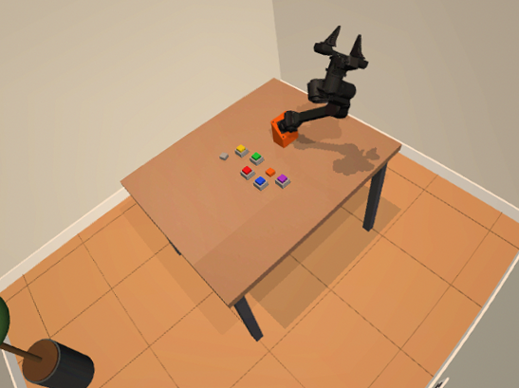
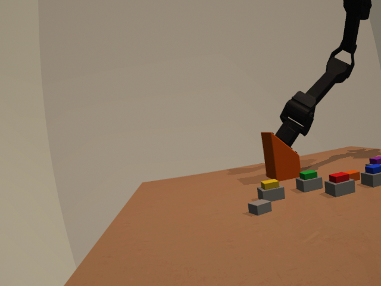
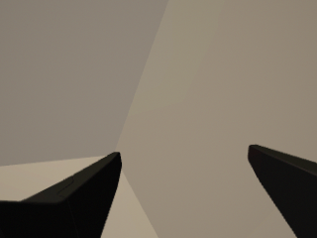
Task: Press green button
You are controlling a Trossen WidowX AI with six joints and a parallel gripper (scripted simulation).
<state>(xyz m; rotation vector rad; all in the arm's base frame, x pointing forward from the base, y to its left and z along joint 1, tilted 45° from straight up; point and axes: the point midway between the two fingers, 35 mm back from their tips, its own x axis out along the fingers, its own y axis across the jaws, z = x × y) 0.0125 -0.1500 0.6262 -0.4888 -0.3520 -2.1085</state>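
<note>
Now: gripper tip 27 cm short of the green button, 30 cm to the left of it and 64 cm above it. From my gripper tip the other things lie so: blue button (34 cm ahead, 17 cm to the right, 64 cm below); purple button (26 cm ahead, 11 cm to the right, 64 cm below); small orange block (27 cm ahead, 19 cm to the right, 66 cm below).
</note>
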